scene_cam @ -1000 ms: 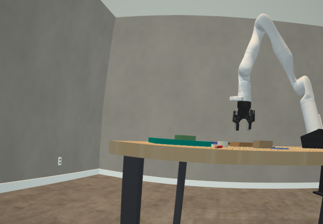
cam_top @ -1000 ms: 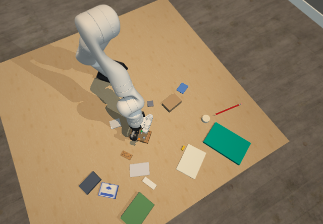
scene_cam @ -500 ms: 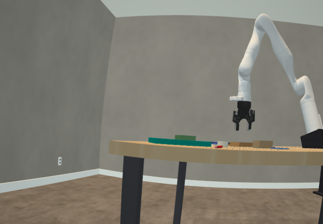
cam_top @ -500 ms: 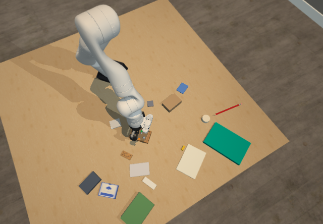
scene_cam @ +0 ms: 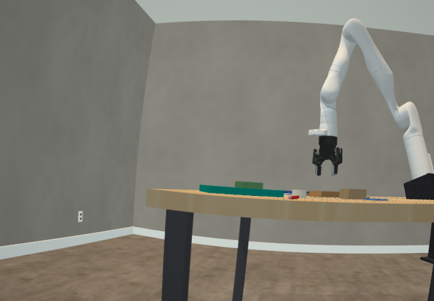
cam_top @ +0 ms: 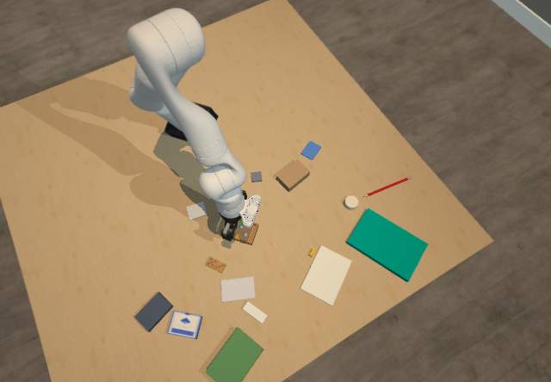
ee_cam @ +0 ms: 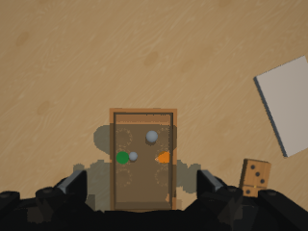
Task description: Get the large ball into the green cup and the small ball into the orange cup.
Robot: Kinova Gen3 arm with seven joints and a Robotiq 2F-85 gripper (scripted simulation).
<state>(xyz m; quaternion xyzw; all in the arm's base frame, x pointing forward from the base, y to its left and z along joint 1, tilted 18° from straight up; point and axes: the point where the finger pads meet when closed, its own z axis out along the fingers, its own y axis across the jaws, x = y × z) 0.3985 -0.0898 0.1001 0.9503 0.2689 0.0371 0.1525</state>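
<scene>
The covered wooden puzzle lies 8 cm below my hand. The rest, counted from my hand: grey square 11 cm behind, 17 cm to the left, 9 cm below; grey card 14 cm ahead, 12 cm to the right, 9 cm below; white card 15 cm behind, 6 cm to the right, 9 cm below.
</scene>
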